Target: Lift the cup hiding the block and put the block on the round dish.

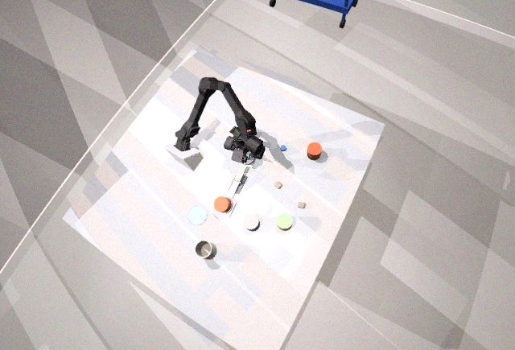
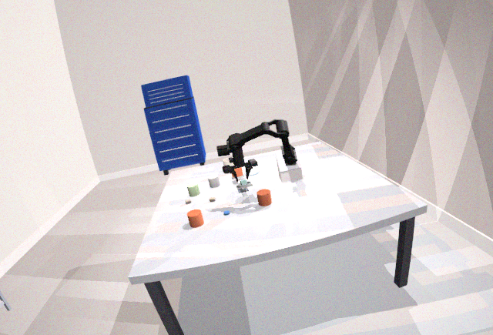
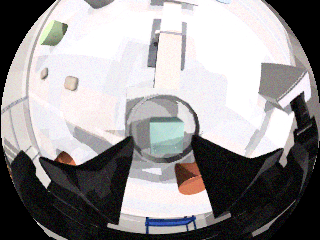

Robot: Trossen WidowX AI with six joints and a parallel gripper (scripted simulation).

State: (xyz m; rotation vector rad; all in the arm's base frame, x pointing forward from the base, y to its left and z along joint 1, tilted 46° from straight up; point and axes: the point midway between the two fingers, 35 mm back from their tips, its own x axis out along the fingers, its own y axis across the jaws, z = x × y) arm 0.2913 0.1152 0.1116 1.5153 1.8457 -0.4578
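My gripper tip is now 1 cm above the pale teal block. From my gripper tip the other things lie so: small blue disc 10 cm ahead, 17 cm to the left, 10 cm below; orange cup 5 cm ahead, 27 cm to the right, 4 cm below; balance beam 2 cm ahead, 12 cm to the right, 6 cm below.
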